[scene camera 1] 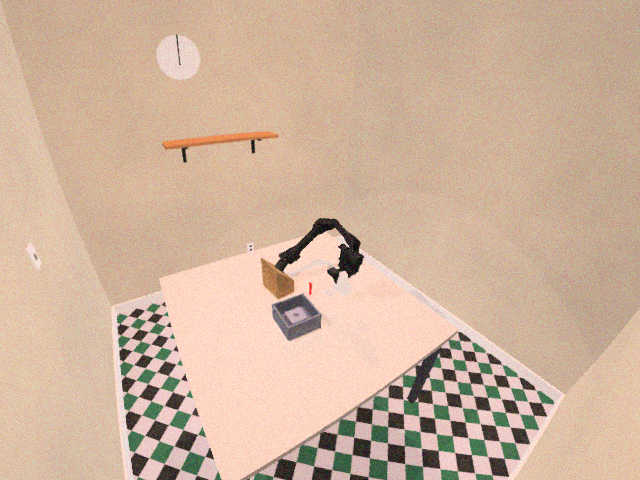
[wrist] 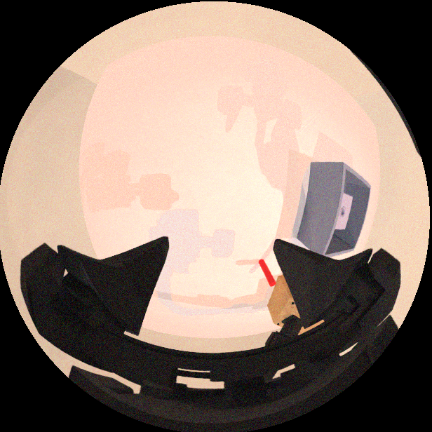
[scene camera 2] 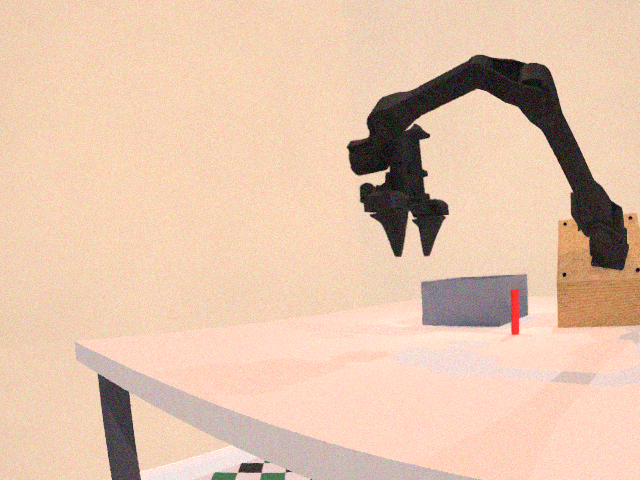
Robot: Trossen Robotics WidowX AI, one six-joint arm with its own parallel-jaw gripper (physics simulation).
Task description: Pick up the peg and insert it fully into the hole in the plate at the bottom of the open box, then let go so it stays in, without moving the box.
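The red peg stands upright on the table, beside the box and apart from it. The grey open box stands on the table. In its bottom lies a pale plate with a small dark hole; the box wall hides the plate in the second scene view. My gripper is open and empty. It points down, high above the table, off to one side of the peg and the box. In the first scene view its fingertips are small and partly hidden.
A wooden block stands on the table near the arm's base, close to the peg and the box. The table has its edge beyond the box. A shelf hangs on the wall.
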